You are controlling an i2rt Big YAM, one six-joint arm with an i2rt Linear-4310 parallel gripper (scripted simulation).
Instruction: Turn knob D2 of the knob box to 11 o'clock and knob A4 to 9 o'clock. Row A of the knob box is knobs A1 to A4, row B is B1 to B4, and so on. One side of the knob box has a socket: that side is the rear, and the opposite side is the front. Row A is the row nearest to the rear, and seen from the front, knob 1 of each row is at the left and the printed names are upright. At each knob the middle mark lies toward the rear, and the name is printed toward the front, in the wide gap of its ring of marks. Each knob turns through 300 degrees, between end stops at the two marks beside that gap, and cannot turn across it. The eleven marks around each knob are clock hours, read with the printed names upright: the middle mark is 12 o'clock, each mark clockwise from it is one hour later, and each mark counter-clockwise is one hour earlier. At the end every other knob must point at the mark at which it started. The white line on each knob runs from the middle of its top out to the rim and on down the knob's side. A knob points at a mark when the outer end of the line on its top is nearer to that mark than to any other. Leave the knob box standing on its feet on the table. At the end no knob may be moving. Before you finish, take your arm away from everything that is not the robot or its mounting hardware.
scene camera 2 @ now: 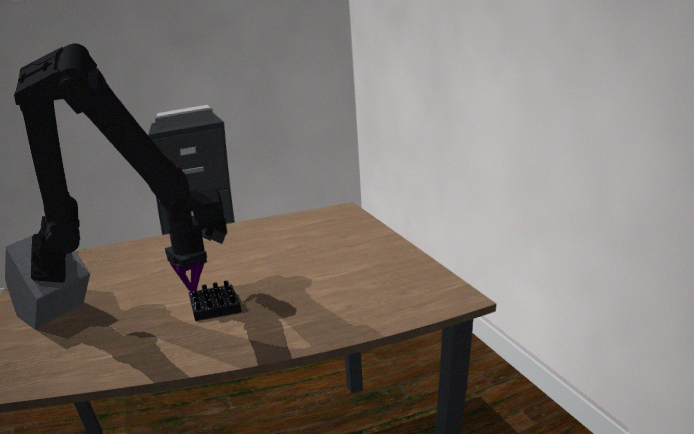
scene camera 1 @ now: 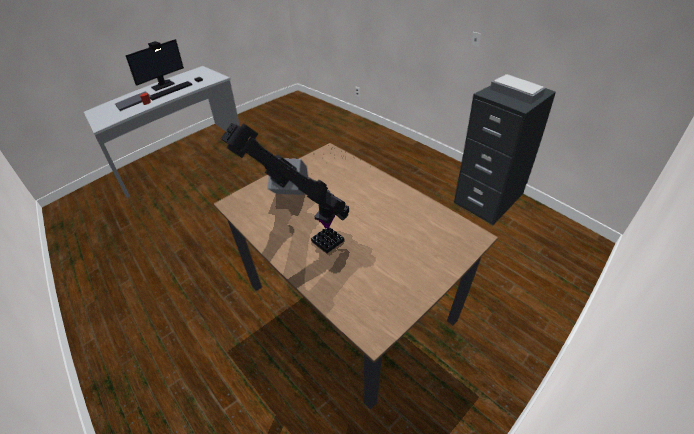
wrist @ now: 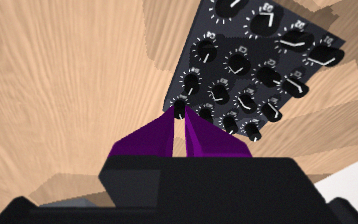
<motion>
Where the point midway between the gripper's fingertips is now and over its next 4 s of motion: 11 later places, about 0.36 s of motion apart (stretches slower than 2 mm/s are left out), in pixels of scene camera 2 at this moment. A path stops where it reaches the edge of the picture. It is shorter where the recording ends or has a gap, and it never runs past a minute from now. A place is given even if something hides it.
My gripper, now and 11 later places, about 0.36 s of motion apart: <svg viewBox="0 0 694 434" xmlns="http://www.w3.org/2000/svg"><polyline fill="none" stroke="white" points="192,290 191,287 190,278 189,276 197,275 206,273 214,272 222,270 226,270 225,270 226,273 228,278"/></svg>
</motion>
